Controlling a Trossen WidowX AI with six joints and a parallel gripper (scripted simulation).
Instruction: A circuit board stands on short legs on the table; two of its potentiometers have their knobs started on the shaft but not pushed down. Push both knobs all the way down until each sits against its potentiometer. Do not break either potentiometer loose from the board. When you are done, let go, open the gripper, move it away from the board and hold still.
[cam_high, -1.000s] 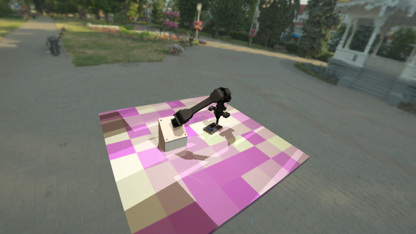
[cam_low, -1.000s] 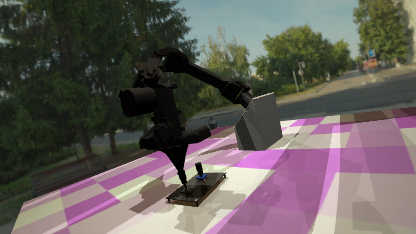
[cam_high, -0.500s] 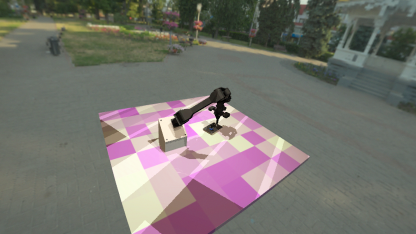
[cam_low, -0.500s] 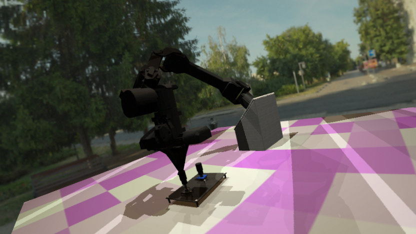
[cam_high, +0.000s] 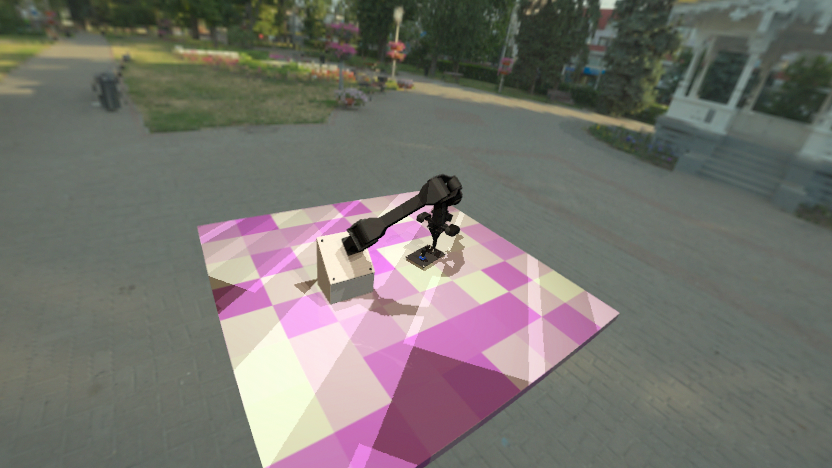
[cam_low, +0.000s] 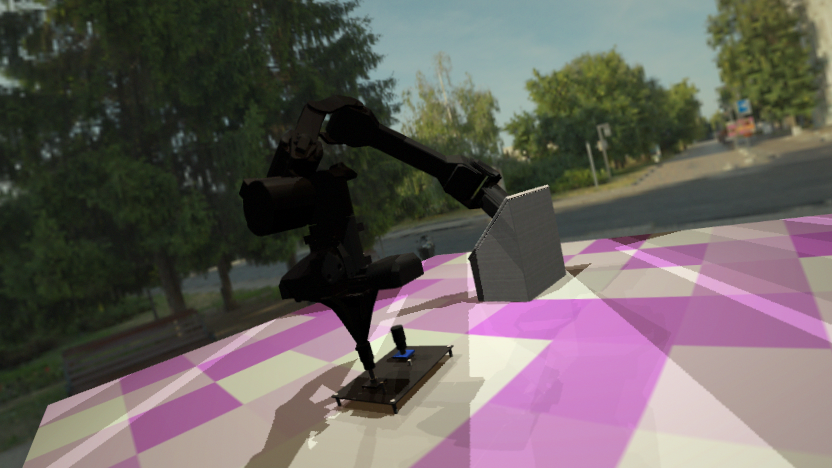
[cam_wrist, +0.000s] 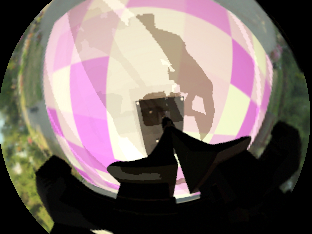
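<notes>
Now: gripper tip 30 mm above the grey potentiometer.
</notes>
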